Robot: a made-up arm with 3 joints. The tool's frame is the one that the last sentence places.
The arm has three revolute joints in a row. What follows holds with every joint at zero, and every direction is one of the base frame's.
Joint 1 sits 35.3 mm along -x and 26.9 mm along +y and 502.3 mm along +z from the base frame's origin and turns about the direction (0.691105, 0.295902, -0.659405), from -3.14 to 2.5 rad.
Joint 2 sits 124.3 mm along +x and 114.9 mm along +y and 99.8 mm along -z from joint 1 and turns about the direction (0.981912, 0.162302, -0.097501), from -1.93 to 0.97 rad.
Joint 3 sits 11.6 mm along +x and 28.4 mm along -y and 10 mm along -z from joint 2 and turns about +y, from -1.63 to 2.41 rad.
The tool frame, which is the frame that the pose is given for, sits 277.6 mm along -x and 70.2 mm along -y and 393.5 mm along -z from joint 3; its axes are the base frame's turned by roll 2.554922, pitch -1.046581 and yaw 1.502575 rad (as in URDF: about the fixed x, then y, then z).
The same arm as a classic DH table. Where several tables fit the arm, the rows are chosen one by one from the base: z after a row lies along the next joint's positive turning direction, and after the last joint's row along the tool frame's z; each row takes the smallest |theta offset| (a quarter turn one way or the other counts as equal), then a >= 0, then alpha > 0; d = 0 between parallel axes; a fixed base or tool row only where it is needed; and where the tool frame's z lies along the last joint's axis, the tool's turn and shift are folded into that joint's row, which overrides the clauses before.
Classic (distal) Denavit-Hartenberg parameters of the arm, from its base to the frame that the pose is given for. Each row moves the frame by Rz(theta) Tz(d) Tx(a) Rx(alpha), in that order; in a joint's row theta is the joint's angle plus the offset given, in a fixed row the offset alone. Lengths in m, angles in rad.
base (fixed): theta offset -1.1663; d 0.4831; a -0.0386; alpha -2.2908
joint 1: theta offset 0.3982; d 0.1491; a -0.064; alpha 0.6585
joint 2: theta offset 1.2896; d 0.0222; a 0.0088; alpha -1.4078
joint 3: theta offset 0.5071; d -0.0969; a 0.4815; alpha 0.8209
tool (fixed): theta offset 2.3905; d -0.0055; a 0; alpha 0
Joint limits (rad, base to tool): -3.14..2.5 -1.93..0.97 -1.63..2.41

